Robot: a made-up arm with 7 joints.
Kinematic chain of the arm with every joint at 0, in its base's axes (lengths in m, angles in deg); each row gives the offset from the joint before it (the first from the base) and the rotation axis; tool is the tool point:
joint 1: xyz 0 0 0.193 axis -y
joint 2: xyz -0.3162 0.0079 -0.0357 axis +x
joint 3: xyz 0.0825 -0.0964 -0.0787 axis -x
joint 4: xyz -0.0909 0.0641 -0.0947 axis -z
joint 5: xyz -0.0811 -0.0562 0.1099 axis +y
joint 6: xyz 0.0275 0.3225 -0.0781 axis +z
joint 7: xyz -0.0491 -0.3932 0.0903 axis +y
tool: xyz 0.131 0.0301 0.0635
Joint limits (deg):
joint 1: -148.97..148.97
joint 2: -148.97..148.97
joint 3: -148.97..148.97
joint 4: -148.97..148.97
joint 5: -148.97..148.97
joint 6: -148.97..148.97
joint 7: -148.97..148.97
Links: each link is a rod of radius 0.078 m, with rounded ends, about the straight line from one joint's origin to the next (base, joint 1, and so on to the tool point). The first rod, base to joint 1, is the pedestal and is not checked.
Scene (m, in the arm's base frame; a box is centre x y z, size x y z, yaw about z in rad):
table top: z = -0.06
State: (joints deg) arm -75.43 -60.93 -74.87 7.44 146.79 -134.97 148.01
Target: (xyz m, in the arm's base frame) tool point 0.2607 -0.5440 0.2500
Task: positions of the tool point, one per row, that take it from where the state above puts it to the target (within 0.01 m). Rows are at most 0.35 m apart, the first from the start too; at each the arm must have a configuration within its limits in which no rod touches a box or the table.
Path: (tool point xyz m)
1: 0.4949 0.2588 0.5026
2: 0.5694 -0.0500 0.4269
3: 0.4815 -0.3427 0.3347
4: 0.2607 -0.5440 0.2500

